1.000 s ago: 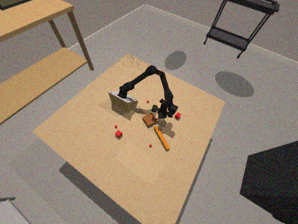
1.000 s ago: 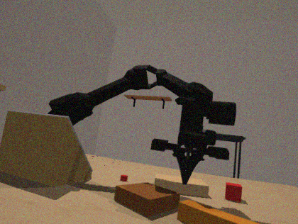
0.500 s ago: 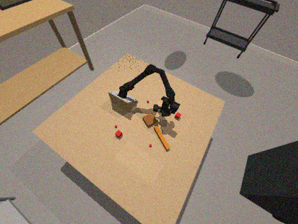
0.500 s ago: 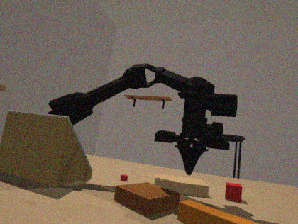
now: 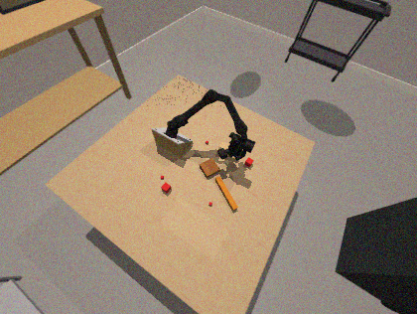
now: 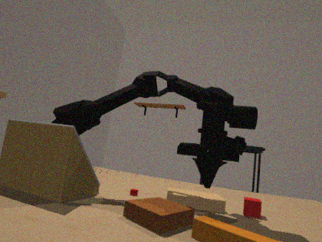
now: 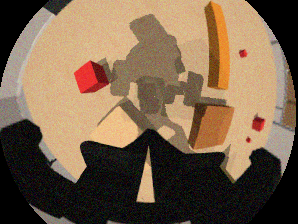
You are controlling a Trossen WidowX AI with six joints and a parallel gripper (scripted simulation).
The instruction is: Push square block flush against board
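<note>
My gripper tip is now 6 cm to the right of the pale flat slab, 4 cm past it and 4 cm above it. From my gripper tip the other things lie so: brown square block (13 cm to the right, 7 cm behind, 4 cm below); orange board (21 cm to the right, 11 cm ahead, 4 cm below).
</note>
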